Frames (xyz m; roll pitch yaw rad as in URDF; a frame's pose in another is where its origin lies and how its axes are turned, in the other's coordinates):
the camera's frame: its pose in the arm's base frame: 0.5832 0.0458 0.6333 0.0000 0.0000 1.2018
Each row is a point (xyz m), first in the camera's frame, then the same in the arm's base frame.
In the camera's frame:
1: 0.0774 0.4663 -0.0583
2: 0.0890 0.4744 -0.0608
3: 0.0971 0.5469 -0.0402
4: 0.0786 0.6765 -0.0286
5: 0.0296 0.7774 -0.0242
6: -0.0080 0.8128 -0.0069
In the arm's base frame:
1: 0.1762 0.2862 0.5750
2: 0.1728 0.2999 0.5725
3: 0.1081 0.3336 0.5931
4: -0.0194 0.3631 0.6047
5: -0.1312 0.3538 0.6091
6: -0.1778 0.3315 0.6264

